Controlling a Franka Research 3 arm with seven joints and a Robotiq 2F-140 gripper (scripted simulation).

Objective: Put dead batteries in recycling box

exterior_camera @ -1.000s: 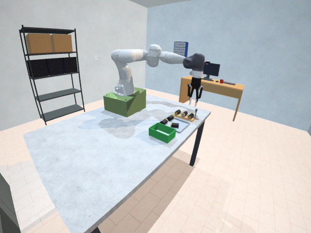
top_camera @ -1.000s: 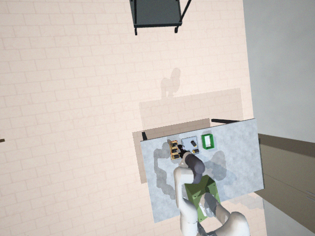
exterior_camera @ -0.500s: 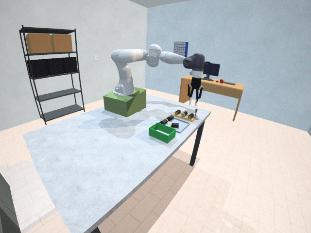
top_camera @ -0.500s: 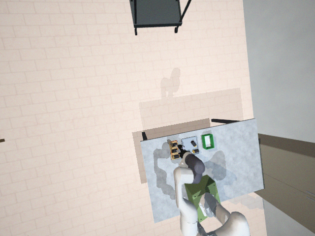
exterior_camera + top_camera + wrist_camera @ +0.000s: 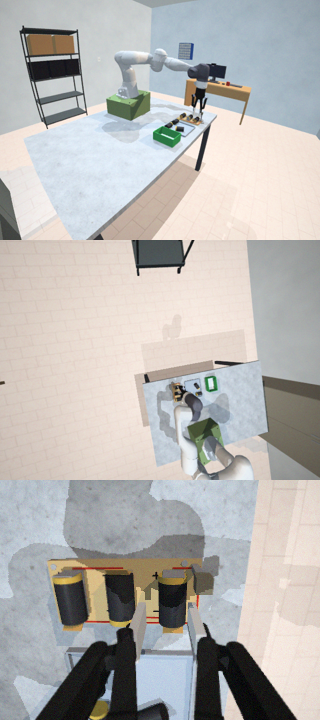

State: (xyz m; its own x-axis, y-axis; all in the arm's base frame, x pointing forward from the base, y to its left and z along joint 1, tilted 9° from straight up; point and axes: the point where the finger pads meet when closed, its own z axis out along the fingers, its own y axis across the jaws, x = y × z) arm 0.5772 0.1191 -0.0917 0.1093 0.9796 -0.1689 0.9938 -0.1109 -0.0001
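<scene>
Now: hand 60 mm above the post, 40 mm to the right of it and 40 mm short of it. Also, from my hand: grey tray 180 mm to the right, 90 mm below, 80 mm behind; then green recycling box 380 mm to the right, 80 mm below, 80 mm behind.
</scene>
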